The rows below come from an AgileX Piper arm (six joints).
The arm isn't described. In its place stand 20 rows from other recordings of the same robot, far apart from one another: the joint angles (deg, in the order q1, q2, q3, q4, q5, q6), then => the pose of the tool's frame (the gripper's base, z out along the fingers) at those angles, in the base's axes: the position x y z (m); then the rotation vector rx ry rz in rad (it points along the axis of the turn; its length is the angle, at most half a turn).
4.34 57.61 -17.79 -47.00 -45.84 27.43 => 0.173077 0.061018 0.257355 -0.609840 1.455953 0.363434
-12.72 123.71 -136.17 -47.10 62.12 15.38 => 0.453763 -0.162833 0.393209 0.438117 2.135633 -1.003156
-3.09 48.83 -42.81 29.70 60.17 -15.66 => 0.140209 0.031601 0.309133 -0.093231 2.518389 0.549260
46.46 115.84 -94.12 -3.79 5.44 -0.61 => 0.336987 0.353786 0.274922 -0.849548 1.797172 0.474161
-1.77 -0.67 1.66 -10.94 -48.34 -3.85 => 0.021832 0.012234 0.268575 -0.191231 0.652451 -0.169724
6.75 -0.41 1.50 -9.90 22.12 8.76 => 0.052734 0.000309 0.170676 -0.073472 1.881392 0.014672
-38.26 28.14 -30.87 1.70 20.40 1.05 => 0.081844 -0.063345 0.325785 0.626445 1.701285 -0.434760
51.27 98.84 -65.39 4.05 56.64 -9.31 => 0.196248 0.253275 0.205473 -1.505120 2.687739 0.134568
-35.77 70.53 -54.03 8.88 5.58 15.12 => 0.227481 -0.162200 0.347031 0.922017 1.626598 -0.128349
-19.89 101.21 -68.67 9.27 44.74 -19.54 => 0.335787 -0.110514 0.210104 0.145085 2.803296 0.026904
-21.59 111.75 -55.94 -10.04 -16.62 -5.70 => 0.365190 -0.139635 0.139131 0.090773 2.186142 -0.313200
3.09 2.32 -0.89 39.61 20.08 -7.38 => 0.053936 0.022860 0.191849 0.271573 1.799656 0.614941
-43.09 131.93 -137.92 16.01 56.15 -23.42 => 0.396181 -0.342067 0.315007 0.466389 2.279738 -0.236157
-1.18 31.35 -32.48 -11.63 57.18 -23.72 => 0.082589 -0.017121 0.282309 -0.546758 2.426470 -0.444744
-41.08 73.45 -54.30 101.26 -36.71 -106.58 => 0.170901 -0.219756 0.336568 1.070048 1.749685 -1.101727
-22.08 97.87 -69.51 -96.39 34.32 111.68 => 0.339533 -0.192756 0.293635 0.958276 1.636887 -0.660044
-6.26 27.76 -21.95 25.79 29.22 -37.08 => 0.099492 0.008530 0.266005 -0.273403 2.021274 -0.004151
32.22 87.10 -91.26 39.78 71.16 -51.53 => 0.231088 0.210773 0.407932 -1.574813 1.871981 0.793348
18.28 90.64 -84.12 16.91 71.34 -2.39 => 0.295915 0.124161 0.337028 -0.437203 2.815669 0.476841
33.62 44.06 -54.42 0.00 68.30 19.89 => 0.095538 0.063524 0.362117 -0.303305 2.519276 0.382836
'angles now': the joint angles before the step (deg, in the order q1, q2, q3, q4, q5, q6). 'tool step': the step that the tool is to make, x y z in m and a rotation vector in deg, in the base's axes. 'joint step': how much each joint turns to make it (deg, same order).
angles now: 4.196, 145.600, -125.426, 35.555, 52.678, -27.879
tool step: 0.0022, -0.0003, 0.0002, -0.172, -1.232, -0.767
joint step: 0.044, 0.062, -0.025, -0.012, -1.514, -0.046
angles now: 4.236, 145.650, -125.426, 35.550, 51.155, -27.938
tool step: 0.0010, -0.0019, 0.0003, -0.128, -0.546, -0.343
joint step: -0.173, -0.017, 0.025, 0.003, -0.563, -0.189
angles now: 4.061, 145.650, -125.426, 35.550, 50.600, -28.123
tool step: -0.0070, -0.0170, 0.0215, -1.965, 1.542, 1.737
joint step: -1.764, -2.773, 0.063, -2.672, 5.261, 0.014
